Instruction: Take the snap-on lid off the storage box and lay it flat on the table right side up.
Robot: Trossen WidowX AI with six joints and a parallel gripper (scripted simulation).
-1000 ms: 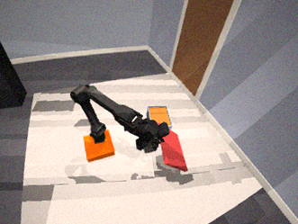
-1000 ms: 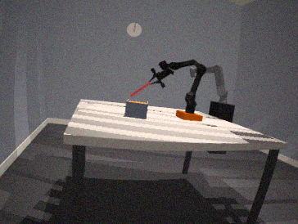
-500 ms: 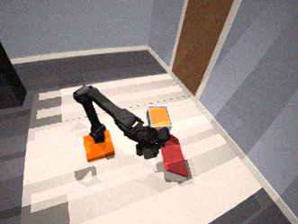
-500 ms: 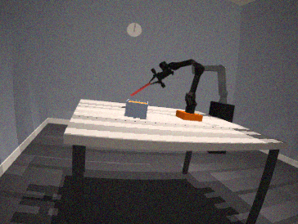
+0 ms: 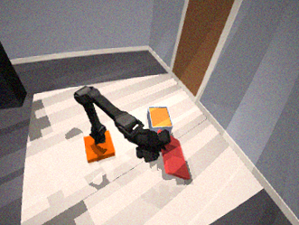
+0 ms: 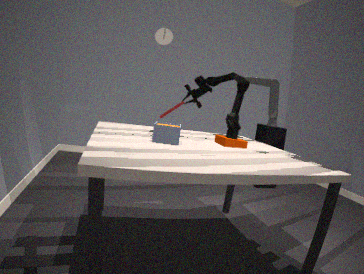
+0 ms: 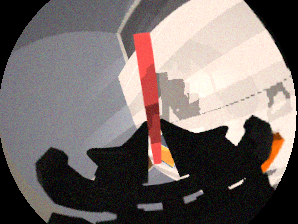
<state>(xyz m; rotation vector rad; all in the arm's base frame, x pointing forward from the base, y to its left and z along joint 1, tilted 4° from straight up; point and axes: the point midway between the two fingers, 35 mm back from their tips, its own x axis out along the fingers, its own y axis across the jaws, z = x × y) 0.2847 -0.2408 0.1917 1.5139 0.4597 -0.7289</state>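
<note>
Right now the red lid is 6 cm ahead of my gripper tip, 1 cm to the right of it and 5 cm below it. The rest, counted from my gripper tip: storage box: 12 cm ahead, 32 cm to the left, 18 cm below.
</note>
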